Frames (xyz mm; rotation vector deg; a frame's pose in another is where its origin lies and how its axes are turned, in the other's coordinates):
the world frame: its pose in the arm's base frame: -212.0 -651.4 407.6 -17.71 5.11 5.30
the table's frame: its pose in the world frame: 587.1 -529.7 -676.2 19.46 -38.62 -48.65
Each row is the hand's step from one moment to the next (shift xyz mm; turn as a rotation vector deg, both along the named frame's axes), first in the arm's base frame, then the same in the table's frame.
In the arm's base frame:
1: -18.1 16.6 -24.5 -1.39 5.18 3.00
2: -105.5 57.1 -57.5 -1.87 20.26 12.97
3: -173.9 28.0 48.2 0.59 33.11 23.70
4: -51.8 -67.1 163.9 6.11 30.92 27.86
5: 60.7 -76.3 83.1 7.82 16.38 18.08
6: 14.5 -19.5 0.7 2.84 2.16 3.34
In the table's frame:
1: -34.2 -2.8 -5.4 -2.08 4.15 4.03
2: -127.2 -26.4 28.5 -5.36 18.49 14.55
3: -89.5 -59.9 147.5 -5.21 32.84 23.51
4: 102.7 -40.0 148.0 1.64 35.15 23.05
5: 127.0 -6.8 15.4 5.44 21.96 12.02
6: 20.1 -7.5 -11.4 2.31 4.12 1.23

